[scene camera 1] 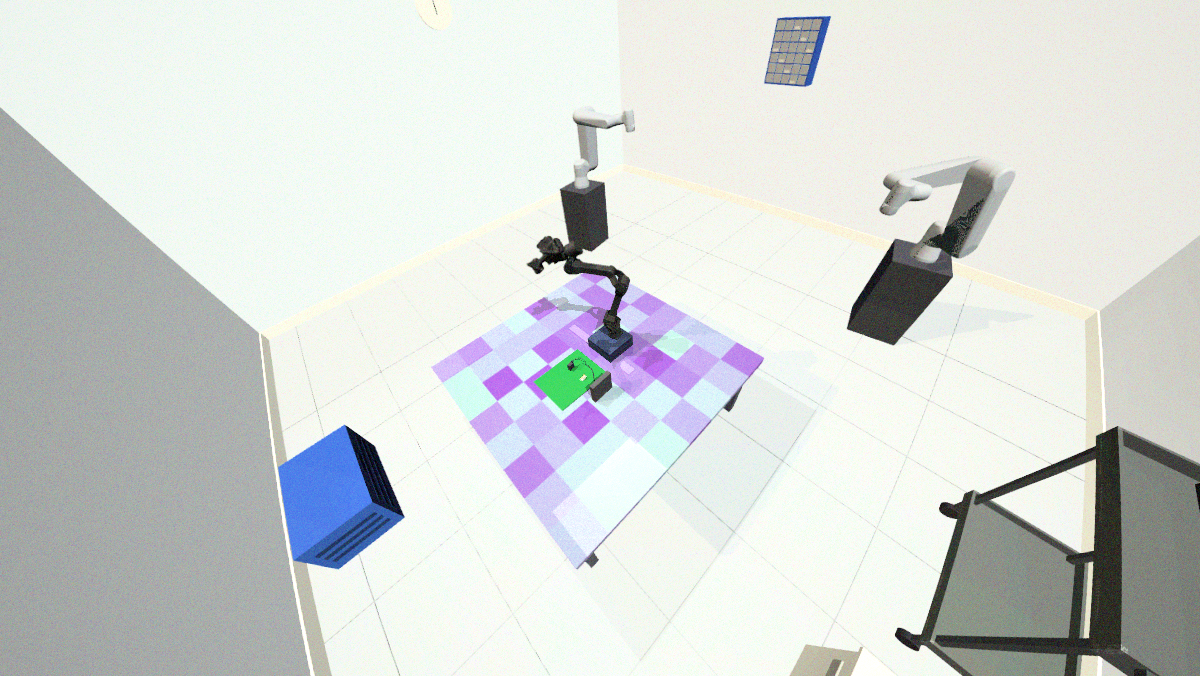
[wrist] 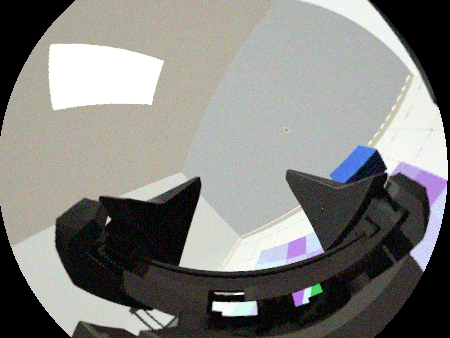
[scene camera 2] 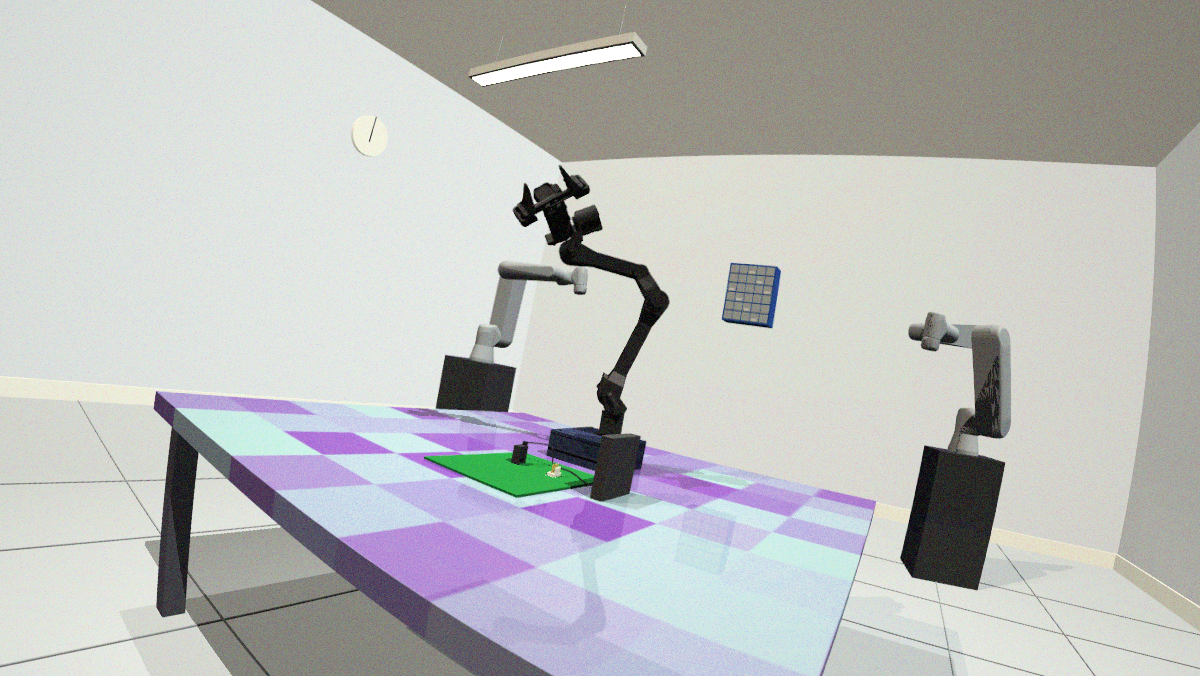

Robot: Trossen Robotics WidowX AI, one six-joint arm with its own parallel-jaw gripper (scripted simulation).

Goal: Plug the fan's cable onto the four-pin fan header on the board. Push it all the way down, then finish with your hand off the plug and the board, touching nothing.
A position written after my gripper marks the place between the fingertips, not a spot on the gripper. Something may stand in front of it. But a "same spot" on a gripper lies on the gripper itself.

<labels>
my gripper: scene camera 1; wrist; scene camera 2 542, 174
same spot on my gripper: (wrist: 337, 212) = (scene camera 1: 535, 263)
</labels>
